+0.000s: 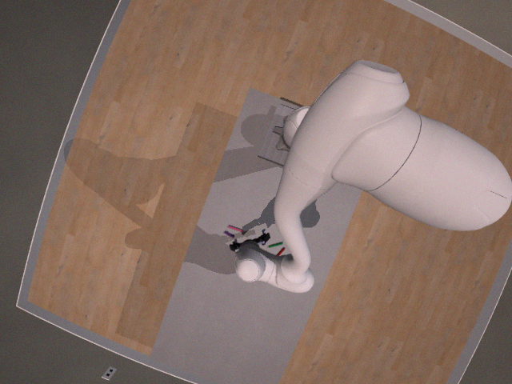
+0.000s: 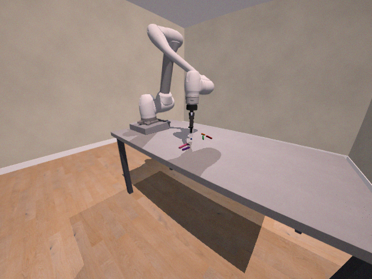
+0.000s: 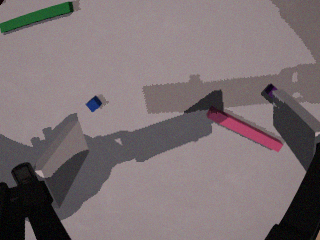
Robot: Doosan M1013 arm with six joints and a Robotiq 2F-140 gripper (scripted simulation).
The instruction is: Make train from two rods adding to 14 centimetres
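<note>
The purple rod lies 110 mm to the right of my hand, 70 mm below it and 30 mm ahead of it. The rest, counted from my hand: pink rod 80 mm to the right, 70 mm below, 10 mm behind; green rod 150 mm to the left, 70 mm below, 20 mm ahead; small blue rod 70 mm to the left, 70 mm below, 40 mm behind.
</note>
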